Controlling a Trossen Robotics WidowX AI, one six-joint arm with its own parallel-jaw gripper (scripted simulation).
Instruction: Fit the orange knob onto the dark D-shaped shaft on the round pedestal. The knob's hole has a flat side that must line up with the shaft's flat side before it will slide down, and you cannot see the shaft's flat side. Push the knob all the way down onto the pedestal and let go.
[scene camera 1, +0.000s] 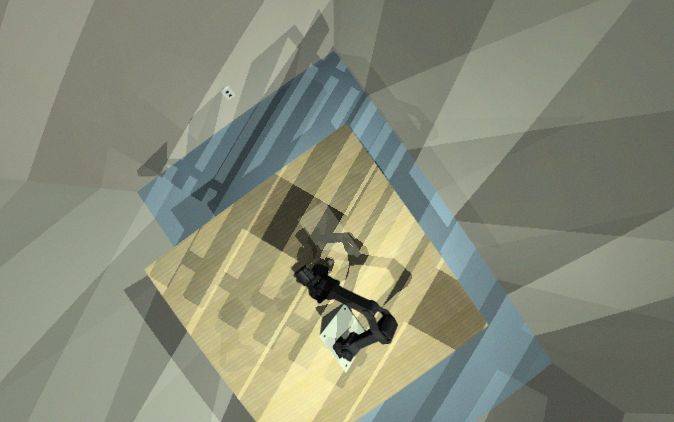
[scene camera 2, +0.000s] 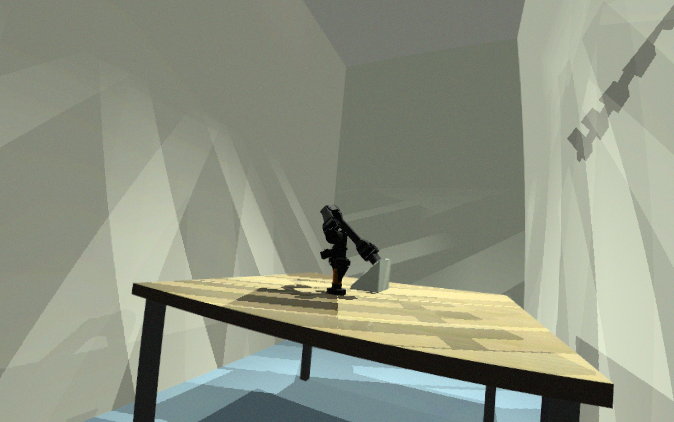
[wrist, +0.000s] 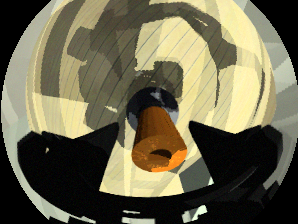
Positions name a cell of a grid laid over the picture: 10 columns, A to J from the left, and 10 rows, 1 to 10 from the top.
Observation:
My gripper (wrist: F6) is open and holds nothing. Further things: an orange knob (wrist: F7).

